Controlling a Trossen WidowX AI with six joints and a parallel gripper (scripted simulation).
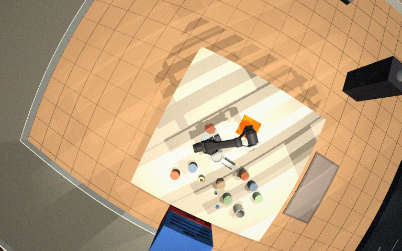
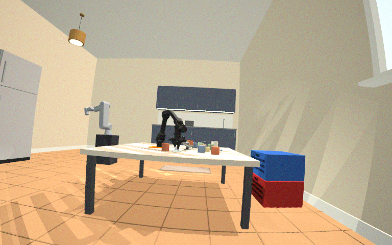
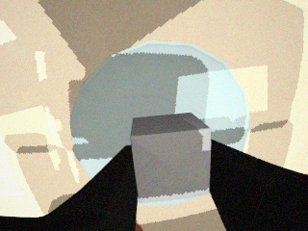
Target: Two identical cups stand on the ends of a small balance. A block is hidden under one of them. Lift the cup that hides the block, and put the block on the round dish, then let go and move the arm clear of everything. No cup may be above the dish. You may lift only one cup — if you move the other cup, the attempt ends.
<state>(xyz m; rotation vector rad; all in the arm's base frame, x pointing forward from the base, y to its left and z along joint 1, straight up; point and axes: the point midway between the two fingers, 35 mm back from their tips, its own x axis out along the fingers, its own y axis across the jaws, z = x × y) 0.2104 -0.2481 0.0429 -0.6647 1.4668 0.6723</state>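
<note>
My gripper tip is 10 mm above the pale blue round dish. Also, from my gripper tip: balance (90 mm ahead, 230 mm to the left, 10 mm above).
</note>
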